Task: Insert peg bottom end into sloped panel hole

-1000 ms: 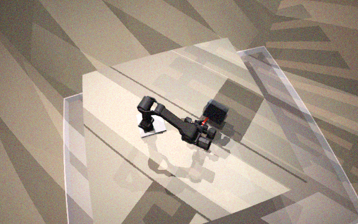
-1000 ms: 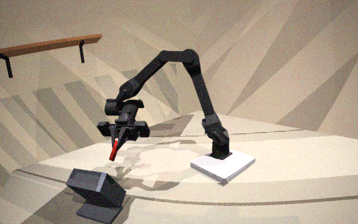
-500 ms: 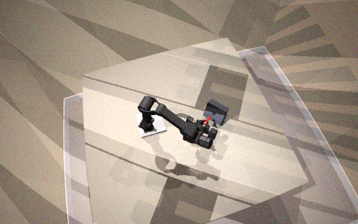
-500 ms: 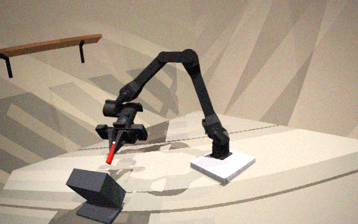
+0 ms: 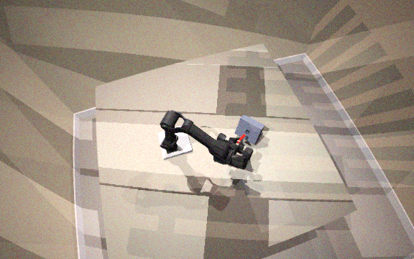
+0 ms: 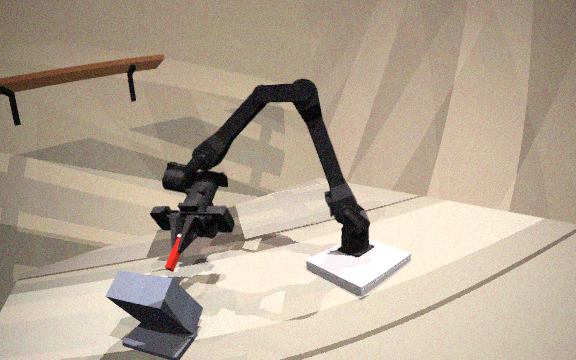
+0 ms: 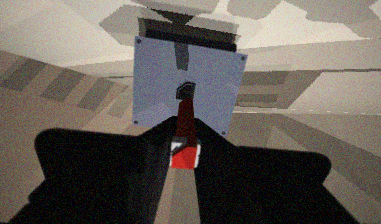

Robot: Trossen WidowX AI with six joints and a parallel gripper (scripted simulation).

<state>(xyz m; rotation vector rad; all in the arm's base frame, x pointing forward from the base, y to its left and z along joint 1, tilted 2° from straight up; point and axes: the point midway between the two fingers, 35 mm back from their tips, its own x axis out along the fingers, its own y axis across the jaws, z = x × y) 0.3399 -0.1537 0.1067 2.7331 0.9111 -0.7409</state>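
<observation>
The blue-grey sloped panel is 8 cm ahead of my gripper tip, 6 cm to the left of it and 5 cm below it. The rest, counted from my gripper tip: red peg 1 cm to the right, 1 cm behind, 1 cm above.
</observation>
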